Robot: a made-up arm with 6 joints.
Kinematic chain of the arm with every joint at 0, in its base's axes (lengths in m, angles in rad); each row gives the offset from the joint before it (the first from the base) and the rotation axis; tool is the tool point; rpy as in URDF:
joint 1: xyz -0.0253 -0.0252 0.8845 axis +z
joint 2: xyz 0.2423 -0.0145 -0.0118 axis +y
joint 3: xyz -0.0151 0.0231 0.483 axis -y
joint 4: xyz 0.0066 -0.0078 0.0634 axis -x
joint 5: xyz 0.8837 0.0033 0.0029 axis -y
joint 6: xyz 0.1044 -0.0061 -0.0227 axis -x
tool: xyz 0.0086 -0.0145 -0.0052 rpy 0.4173 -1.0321 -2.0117
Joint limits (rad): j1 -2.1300..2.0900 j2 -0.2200..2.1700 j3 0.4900..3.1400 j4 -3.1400..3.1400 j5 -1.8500..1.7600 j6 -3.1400..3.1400
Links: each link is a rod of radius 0.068 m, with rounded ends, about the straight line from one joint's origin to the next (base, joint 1, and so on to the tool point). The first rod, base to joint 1, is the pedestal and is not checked.
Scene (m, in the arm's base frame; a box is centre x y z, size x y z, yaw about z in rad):
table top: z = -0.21
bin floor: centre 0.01 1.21 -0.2 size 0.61 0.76 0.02 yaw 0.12
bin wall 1: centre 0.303 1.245 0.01 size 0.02 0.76 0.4 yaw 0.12
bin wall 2: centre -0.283 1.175 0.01 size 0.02 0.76 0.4 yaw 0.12
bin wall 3: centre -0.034 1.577 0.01 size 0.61 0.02 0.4 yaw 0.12
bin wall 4: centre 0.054 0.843 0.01 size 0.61 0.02 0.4 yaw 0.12
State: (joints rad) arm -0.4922 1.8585 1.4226 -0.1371 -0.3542 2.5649
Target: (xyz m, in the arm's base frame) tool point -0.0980 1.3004 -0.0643
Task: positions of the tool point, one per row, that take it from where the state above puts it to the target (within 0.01 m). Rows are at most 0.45 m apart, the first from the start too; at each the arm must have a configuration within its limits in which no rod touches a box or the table.
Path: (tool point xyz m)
1: 1.5337 -0.3740 0.3426
2: 1.5452 0.0433 0.3412
3: 1.4437 0.4410 0.3435
4: 1.2415 0.7886 0.3496
5: 0.9589 1.0612 0.3592
6: 0.6221 1.2417 0.3724
7: 0.2600 1.3212 0.3885
8: -0.0979 1.3004 0.4074
9: -0.1014 1.3311 0.2433
10: -0.1016 1.3317 0.0832
11: -0.0980 1.3005 -0.0642

